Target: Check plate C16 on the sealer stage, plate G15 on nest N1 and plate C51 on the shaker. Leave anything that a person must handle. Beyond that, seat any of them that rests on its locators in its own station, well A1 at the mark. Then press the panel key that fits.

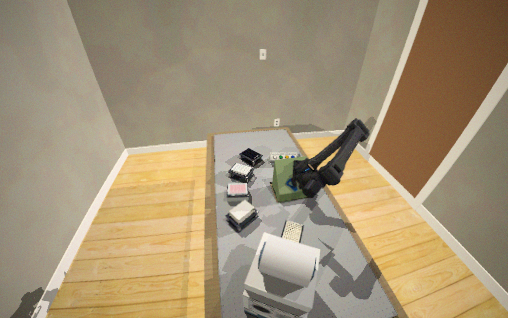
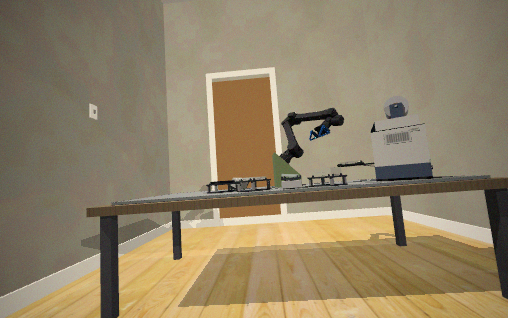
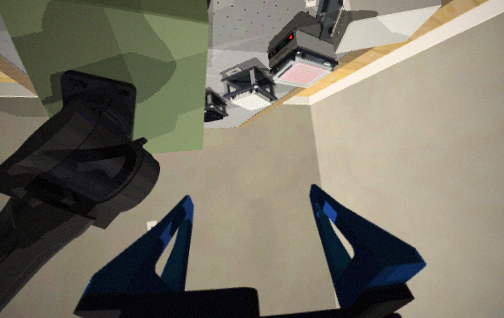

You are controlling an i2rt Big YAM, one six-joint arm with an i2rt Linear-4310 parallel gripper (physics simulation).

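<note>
A cream plate [image 1: 292, 231] lies on the stage in front of the white sealer [image 1: 287, 260] [image 2: 402, 150]. A pink plate [image 1: 238, 189] [image 3: 302, 72] sits on a dark box with a red light, apparently the shaker [image 3: 302, 44]. A white plate [image 1: 242, 170] [image 3: 251, 99] sits on a black frame nest; its label is not readable. The key panel [image 1: 284, 157] has white, green, orange and blue keys. My gripper [image 1: 291, 184] [image 2: 319, 133] [image 3: 250, 195] is open and empty, high above the table by the green mount. Plate codes, A1 marks and exact seating cannot be told.
The green mount [image 1: 283, 175] [image 2: 280, 174] [image 3: 172, 95] stands beside the arm base, near the panel. A black nest [image 1: 251, 156] [image 3: 215, 106] is at the far end of the row. A thick whitish block [image 1: 243, 212] [image 3: 387, 30] rests on another black nest nearer the sealer.
</note>
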